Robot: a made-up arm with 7 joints. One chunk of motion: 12 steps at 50 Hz.
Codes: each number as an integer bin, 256 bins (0 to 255) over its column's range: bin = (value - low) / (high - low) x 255, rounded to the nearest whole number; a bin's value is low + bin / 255 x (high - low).
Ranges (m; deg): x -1.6..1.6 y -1.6..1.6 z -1.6..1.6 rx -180..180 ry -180..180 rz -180..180
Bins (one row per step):
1: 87 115 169 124 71 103
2: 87 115 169 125 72 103
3: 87 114 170 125 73 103
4: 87 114 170 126 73 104
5: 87 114 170 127 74 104
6: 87 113 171 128 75 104
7: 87 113 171 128 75 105
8: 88 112 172 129 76 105
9: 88 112 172 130 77 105
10: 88 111 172 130 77 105
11: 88 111 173 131 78 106
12: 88 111 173 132 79 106
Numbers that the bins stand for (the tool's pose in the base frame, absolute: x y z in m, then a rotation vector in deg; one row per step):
1: -0.5082 -0.1569 0.5208 -4.94 -79.76 -34.59
2: -0.5082 -0.1569 0.5208 -3.53 -78.35 -34.59
3: -0.5082 -0.1694 0.5333 -3.53 -76.94 -34.59
4: -0.5082 -0.1694 0.5333 -2.12 -76.94 -33.18
5: -0.5082 -0.1694 0.5333 -0.71 -75.53 -33.18
6: -0.5082 -0.1820 0.5459 0.71 -74.12 -33.18
7: -0.5082 -0.1820 0.5459 0.71 -74.12 -31.76
8: -0.4957 -0.1945 0.5584 2.12 -72.71 -31.76
9: -0.4957 -0.1945 0.5584 3.53 -71.29 -31.76
10: -0.4957 -0.2071 0.5584 3.53 -71.29 -31.76
11: -0.4957 -0.2071 0.5710 4.94 -69.88 -30.35
12: -0.4957 -0.2071 0.5710 6.35 -68.47 -30.35

